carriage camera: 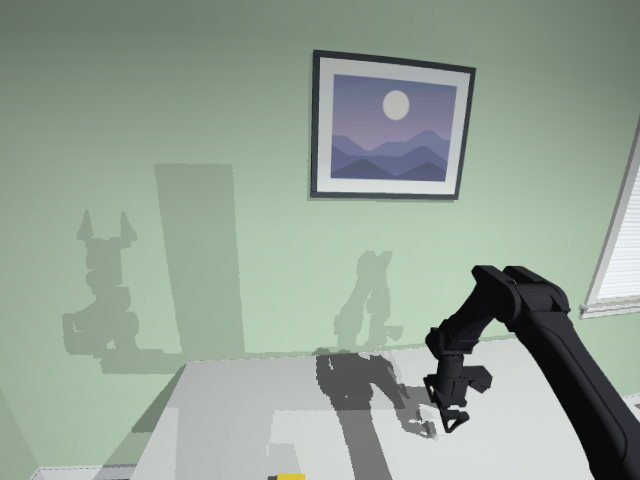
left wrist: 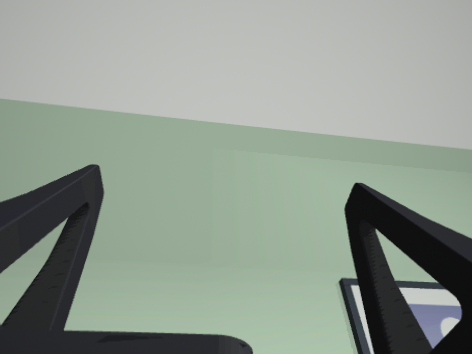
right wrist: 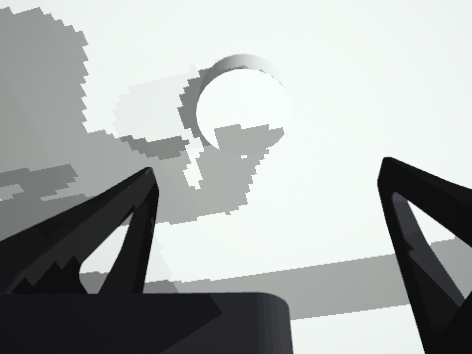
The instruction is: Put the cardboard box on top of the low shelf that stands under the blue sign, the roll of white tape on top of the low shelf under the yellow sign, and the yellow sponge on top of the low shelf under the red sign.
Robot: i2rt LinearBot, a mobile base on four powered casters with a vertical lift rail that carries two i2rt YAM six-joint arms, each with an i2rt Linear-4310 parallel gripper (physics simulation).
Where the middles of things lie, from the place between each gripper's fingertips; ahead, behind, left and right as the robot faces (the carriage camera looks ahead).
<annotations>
Now: the roll of white tape (right wrist: 243, 108) 60 mm below my right hand and 10 mm ahead of it. From my right hand the other things lie so: framed mountain picture (carriage camera: 383, 127) (770 mm above, 400 mm ahead, 90 mm to the left).
I see the framed mountain picture 78 cm ahead of my left hand, 62 cm to the right of it and 11 cm above it. Round my left hand: roll of white tape 38 cm ahead, 72 cm to the right, 72 cm below.
</annotations>
